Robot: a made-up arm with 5 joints. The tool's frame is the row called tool. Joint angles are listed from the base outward.
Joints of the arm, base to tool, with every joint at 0 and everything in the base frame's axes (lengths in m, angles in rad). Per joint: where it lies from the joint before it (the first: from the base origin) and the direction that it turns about. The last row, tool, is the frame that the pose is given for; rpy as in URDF.
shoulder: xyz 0 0 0.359 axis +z
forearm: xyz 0 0 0 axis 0 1 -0.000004
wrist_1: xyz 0.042 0 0.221 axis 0 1 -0.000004
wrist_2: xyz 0.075 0 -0.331 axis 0 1 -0.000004
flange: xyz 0.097 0 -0.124 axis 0 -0.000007 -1
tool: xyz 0 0 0 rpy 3.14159 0 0
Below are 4 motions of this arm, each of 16 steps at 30 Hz.
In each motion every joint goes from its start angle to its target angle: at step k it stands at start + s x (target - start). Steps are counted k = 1, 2, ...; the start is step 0. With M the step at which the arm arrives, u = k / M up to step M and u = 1 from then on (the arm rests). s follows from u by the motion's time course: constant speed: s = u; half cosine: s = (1 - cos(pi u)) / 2; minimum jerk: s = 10 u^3 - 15 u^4 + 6 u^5.
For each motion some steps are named. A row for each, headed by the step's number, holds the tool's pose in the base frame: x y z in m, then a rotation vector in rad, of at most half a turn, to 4 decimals.
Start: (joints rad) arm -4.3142 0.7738 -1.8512 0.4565 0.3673
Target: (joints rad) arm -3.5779 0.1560 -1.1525 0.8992 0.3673
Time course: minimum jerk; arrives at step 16
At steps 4, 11, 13, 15, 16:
4: -0.2972 0.5787 0.3533 -1.7368 -1.9336 -0.2698
11: -0.4533 0.2898 0.3456 -1.3313 -2.6335 -0.0285
13: -0.4566 0.2332 0.3416 -1.2303 -2.7568 -0.0097
15: -0.4560 0.2135 0.3400 -1.1924 -2.7998 -0.0053
16: -0.4559 0.2126 0.3400 -1.1906 -2.8019 -0.0051

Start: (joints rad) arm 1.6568 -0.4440 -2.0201 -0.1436 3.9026
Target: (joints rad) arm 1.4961 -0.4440 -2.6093 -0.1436 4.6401
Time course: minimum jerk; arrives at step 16
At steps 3, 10, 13, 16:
3: -0.0046 0.0582 1.0411 -0.2701 0.5952 2.3808
10: -0.0040 -0.1308 1.0495 -0.0187 0.1521 2.8322
13: -0.0129 -0.1927 1.0355 0.0008 -0.0395 2.9662
16: -0.0154 -0.2057 1.0314 -0.0001 -0.0830 2.9935

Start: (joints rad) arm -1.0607 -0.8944 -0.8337 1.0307 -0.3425
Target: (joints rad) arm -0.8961 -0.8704 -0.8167 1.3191 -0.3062
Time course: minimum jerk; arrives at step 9
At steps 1, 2, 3, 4, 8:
1: 0.1583 -0.2817 0.6226 2.4370 -0.9127 0.7191
2: 0.1612 -0.2798 0.6187 2.4607 -0.9099 0.7046
3: 0.1670 -0.2758 0.6107 2.5089 -0.9034 0.6734
4: 0.1748 -0.2694 0.5997 2.5750 -0.8925 0.6261
8: 0.1954 -0.2452 0.5663 2.7715 -0.8442 0.4490

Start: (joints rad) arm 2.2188 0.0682 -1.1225 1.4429 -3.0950
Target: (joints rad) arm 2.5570 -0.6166 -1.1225 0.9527 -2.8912
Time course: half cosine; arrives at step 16
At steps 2, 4, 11, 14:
2: -0.2628 0.3380 0.3388 2.6250 -1.3738 0.4681
4: -0.2801 0.3342 0.3741 2.7059 -1.3911 0.3048
11: -0.3274 0.2540 0.5971 -2.6565 1.2261 0.7664
14: -0.3176 0.2161 0.6612 -2.5698 1.1478 1.0772

